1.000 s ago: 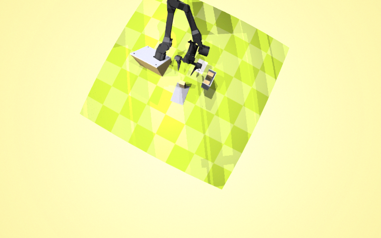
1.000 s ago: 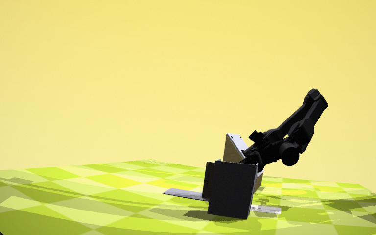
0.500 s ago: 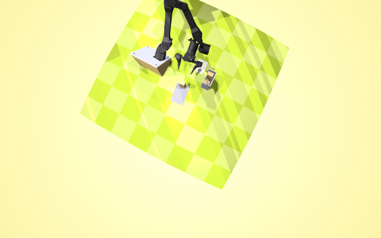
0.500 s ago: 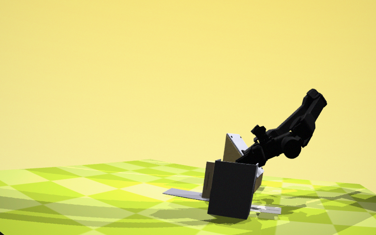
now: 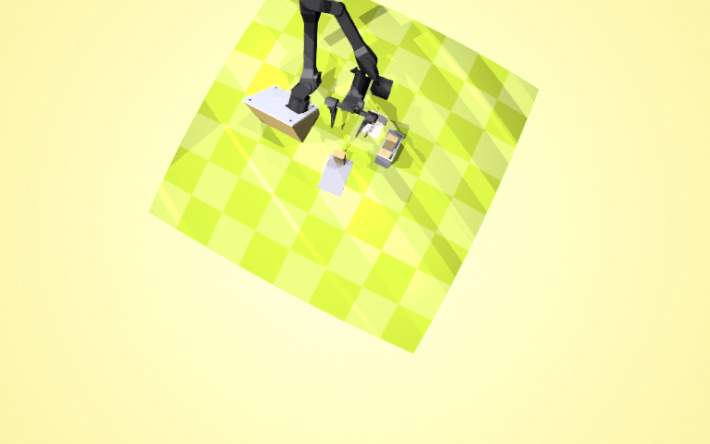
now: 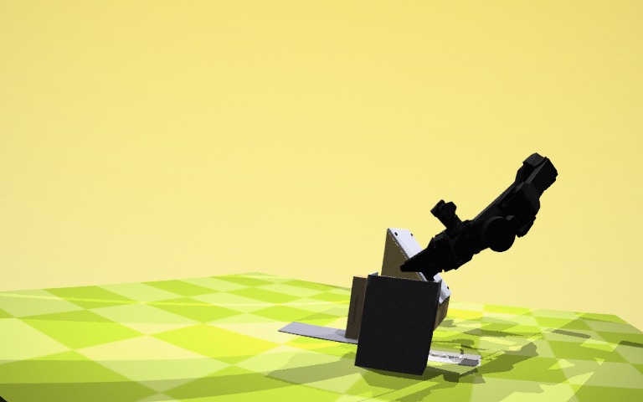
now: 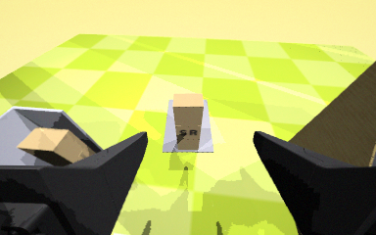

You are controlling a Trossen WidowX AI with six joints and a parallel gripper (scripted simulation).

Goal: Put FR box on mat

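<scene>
Now: the grey mat 15 cm below my gripper tip, 12 cm to the right of it and 4 cm ahead of it. The rest, counted from my gripper tip: thin white slab 15 cm below, 14 cm to the left, 5 cm ahead.
</scene>
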